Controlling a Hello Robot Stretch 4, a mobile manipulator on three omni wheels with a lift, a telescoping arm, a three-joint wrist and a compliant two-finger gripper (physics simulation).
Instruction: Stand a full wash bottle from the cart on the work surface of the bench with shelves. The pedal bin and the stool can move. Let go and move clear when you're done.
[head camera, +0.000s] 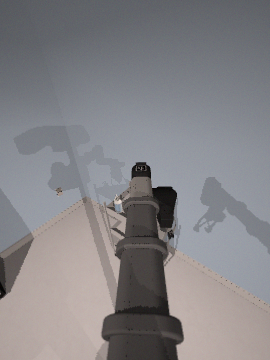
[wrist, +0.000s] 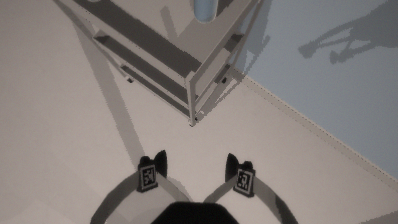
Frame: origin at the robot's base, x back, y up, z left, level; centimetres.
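Where they show: hand, tool point: (head camera: 161, 235) (wrist: 196, 168).
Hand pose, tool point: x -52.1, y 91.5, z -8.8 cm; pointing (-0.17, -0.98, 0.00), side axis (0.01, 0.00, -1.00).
Observation:
Things, the pixels of their top centre, and the offset from my tool point. "*": a spot on its surface instead. Level surfaces: height alone.
- pale wash bottle, top centre: (head camera: 115, 195) dx -41.6, dy -10.6, dz +28.5 cm
- bluish bottle, surface spot: (wrist: 205, 11) * dx -34.9, dy -22.9, dz -1.1 cm
- floor, surface height: dy -94.2 cm
The cart (head camera: 109, 225) (wrist: 191, 100) stands near the wall, largely hidden behind my arm in the head view. A pale wash bottle (head camera: 118, 204) stands on its top shelf at the left. In the wrist view the lower part of a bluish bottle (wrist: 205, 11) shows on the top shelf near the right side, its cap out of view; how full it is cannot be told. My gripper (wrist: 196, 165) is open and empty, in front of the cart's near corner post and apart from it. In the head view the wrist mostly hides it. The bench with shelves does not show.
The wall (head camera: 150, 100) (wrist: 325, 75) rises behind the cart and meets the floor (head camera: 65, 280) (wrist: 60, 150) close to its wheels. A dark object (head camera: 10, 267) shows at the left edge of the head view. The pedal bin and stool cannot be made out.

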